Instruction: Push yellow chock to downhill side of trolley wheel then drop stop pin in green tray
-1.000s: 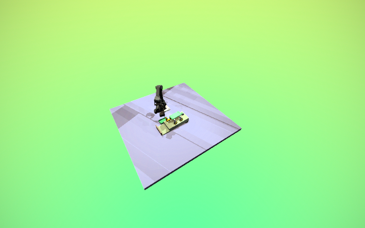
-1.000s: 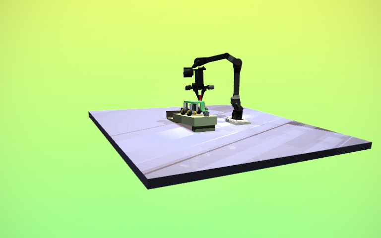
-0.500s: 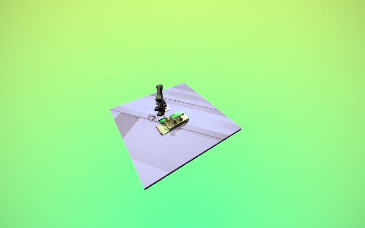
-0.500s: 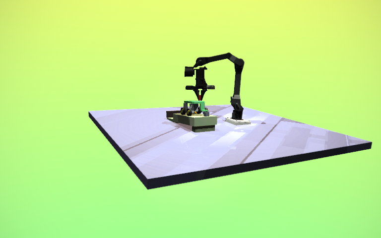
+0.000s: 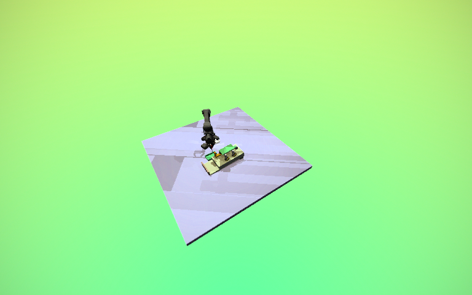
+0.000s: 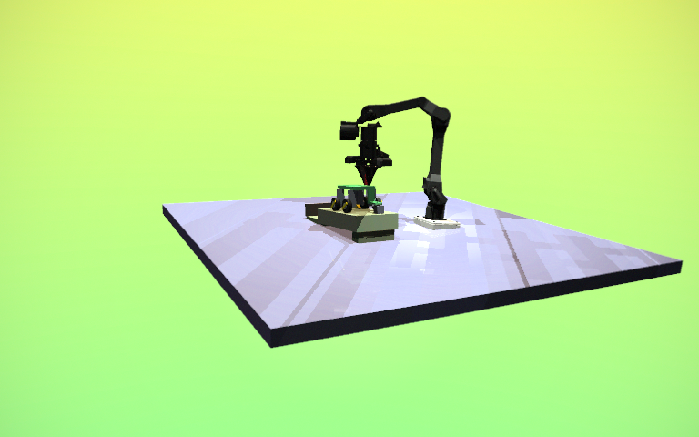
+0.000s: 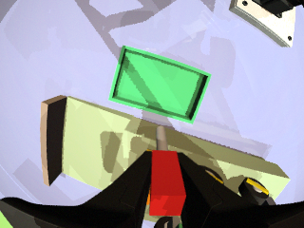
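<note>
The green tray lies 30 mm behind my gripper tip and 140 mm below it. From my gripper tip the other things lie so: trolley: 120 mm ahead, 100 mm to the left, 30 mm below; yellow chock: 60 mm ahead, 20 mm to the left, 50 mm below; red-headed stop pin: right at my gripper tip.
</note>
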